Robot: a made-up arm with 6 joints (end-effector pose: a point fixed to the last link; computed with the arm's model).
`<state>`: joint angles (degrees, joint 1 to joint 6).
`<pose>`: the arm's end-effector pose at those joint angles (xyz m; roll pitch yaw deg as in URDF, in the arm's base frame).
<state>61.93 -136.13 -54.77 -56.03 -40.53 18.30</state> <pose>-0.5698 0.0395 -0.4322 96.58 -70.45 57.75</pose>
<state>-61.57 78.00 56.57 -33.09 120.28 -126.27</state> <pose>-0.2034 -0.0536 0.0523 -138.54 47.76 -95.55</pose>
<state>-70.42 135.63 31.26 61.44 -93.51 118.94</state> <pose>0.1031 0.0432 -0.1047 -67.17 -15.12 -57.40</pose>
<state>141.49 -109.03 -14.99 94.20 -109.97 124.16</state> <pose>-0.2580 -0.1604 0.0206 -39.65 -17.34 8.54</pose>
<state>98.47 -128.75 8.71 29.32 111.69 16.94</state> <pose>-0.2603 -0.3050 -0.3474 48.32 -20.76 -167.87</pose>
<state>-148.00 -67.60 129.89 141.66 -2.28 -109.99</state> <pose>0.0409 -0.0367 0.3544 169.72 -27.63 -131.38</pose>
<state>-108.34 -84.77 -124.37 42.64 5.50 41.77</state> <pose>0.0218 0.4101 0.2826 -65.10 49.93 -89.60</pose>
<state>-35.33 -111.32 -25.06 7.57 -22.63 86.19</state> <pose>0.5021 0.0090 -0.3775 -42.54 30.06 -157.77</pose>
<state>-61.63 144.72 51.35 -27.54 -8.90 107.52</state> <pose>0.1661 0.3398 0.2922 135.29 -43.87 -85.80</pose>
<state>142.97 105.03 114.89 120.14 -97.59 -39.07</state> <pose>0.0844 -0.2796 0.2130 -88.51 15.35 20.02</pose>
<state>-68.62 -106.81 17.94 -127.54 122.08 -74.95</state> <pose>0.2131 0.0363 0.0657 27.39 -73.41 70.23</pose>
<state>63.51 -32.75 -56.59 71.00 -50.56 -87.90</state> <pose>-0.0793 -0.0395 -0.2607 118.26 27.11 -75.13</pose>
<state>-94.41 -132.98 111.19 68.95 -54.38 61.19</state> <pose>0.1815 0.0123 0.2363 74.53 75.28 -96.11</pose>
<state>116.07 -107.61 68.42 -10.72 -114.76 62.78</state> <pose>-0.2584 -0.1124 -0.0707 140.64 -48.19 7.36</pose>
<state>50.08 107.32 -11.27 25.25 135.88 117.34</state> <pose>-0.2426 0.3589 -0.1477 82.61 20.03 -20.94</pose>
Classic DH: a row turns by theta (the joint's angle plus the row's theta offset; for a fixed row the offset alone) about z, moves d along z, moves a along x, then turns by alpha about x. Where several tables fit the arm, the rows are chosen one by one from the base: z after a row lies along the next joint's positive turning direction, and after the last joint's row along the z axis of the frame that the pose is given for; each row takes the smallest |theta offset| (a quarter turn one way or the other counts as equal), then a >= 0, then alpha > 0; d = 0 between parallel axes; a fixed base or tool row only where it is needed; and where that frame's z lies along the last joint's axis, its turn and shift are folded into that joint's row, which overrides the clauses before.
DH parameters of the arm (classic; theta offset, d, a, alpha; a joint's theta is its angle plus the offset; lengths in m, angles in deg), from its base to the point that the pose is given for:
base (fixed): 0 0.038 0 -90
joint 1: 0 -0.054 0.018 -90
joint 2: 0 0.188 0.051 90
joint 3: -17.67 0 -0.2372 180
joint 4: 27.75 0 -0.0955 180
joint 5: 45.42 -0.133 -0.083 90
joint 6: 26.57 0 -0.0335 0
tool (fixed): -26.57 -0.227 0 0

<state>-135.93 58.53 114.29 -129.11 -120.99 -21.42</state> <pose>-0.1101 -0.1590 -0.1867 45.45 -9.60 13.78</pose>
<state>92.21 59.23 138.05 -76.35 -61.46 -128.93</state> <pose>0.2694 -0.3020 -0.0214 102.32 -21.77 -71.13</pose>
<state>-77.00 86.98 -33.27 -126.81 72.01 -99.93</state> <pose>0.0365 0.0697 -0.0624 -127.00 70.08 -140.07</pose>
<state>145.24 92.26 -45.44 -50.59 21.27 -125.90</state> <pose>-0.3017 0.2493 0.5956 138.31 -13.61 34.94</pose>
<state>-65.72 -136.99 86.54 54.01 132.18 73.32</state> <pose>-0.1411 -0.0097 0.3362 -129.66 26.24 -97.46</pose>
